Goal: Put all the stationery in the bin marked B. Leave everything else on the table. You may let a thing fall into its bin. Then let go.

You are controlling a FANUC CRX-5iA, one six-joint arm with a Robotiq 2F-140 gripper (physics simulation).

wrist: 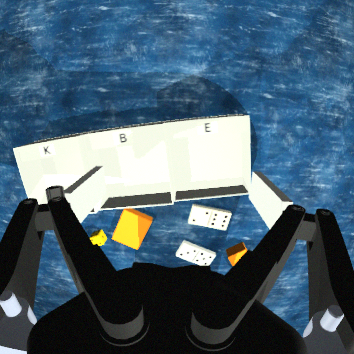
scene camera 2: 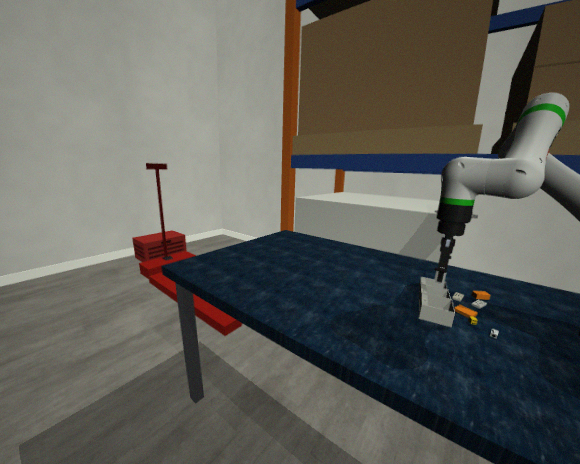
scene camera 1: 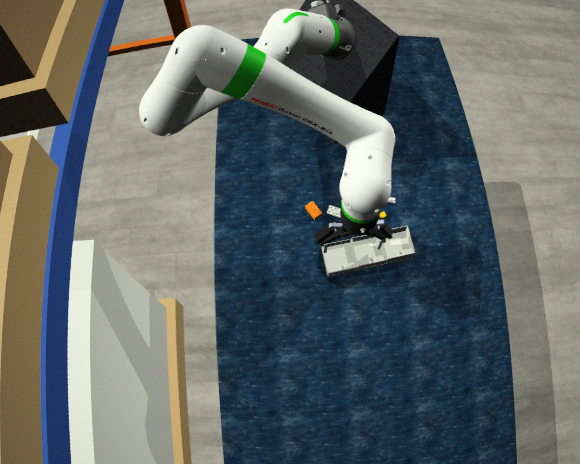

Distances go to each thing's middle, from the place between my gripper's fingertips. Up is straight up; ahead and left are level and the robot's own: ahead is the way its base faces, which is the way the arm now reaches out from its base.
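There's a white three-part bin tray (scene camera 1: pixel 357 253), and my gripper is 1 cm short of it, 5 cm to the right of it and 3 cm above it. The flat orange block (wrist: pixel 132 225) is 8 cm behind my hand, 7 cm to the left of it and 5 cm below it. Going by their middles, of the things named here the white three-part bin tray is the nearest to my gripper.
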